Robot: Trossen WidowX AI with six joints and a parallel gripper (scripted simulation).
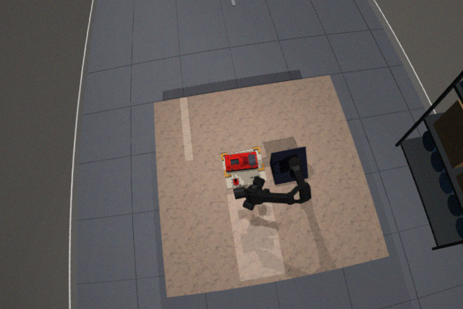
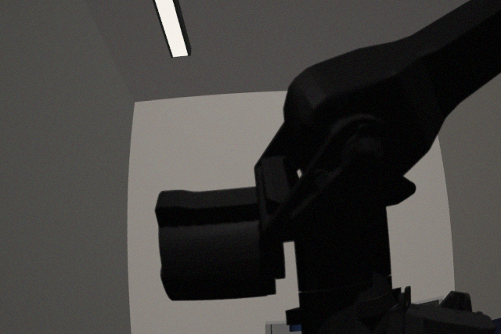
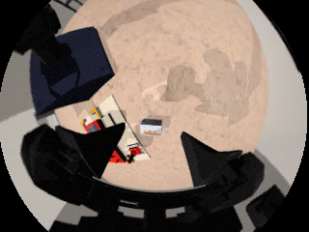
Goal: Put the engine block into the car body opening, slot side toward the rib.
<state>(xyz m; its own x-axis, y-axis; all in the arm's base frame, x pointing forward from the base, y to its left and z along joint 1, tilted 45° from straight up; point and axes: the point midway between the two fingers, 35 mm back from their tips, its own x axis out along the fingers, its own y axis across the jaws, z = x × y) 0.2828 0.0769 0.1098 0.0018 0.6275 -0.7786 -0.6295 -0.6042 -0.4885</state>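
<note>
My gripper tip is now 7 cm above the grey engine block, 3 cm to the left of it and 2 cm short of it.
</note>
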